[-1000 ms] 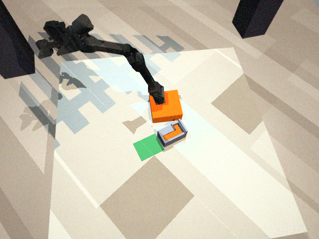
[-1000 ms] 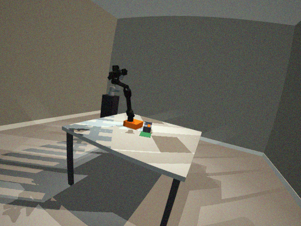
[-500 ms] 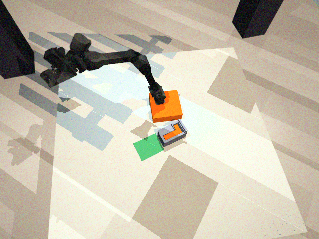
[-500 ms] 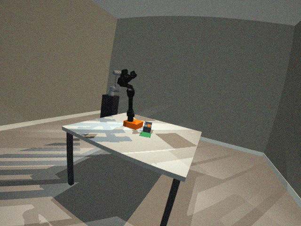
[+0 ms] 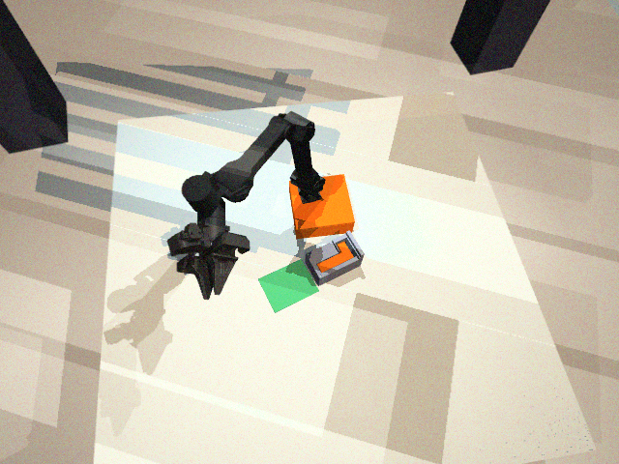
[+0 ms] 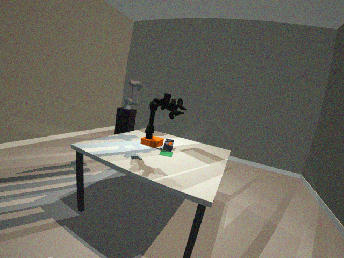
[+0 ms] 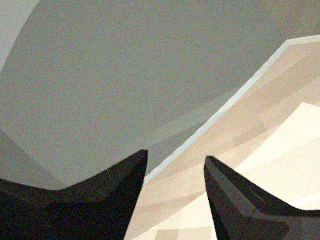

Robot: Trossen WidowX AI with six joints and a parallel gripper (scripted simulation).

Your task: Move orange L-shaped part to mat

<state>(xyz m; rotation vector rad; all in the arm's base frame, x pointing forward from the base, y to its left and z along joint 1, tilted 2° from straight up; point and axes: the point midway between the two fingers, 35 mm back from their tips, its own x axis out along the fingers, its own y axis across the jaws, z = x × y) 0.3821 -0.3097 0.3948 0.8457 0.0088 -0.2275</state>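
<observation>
Right now the orange L-shaped part is 40 cm below my gripper tip, 35 cm to the left of it and 18 cm behind it. From my gripper tip the other things lie so: green mat: 47 cm below, 19 cm to the left, 15 cm behind.
</observation>
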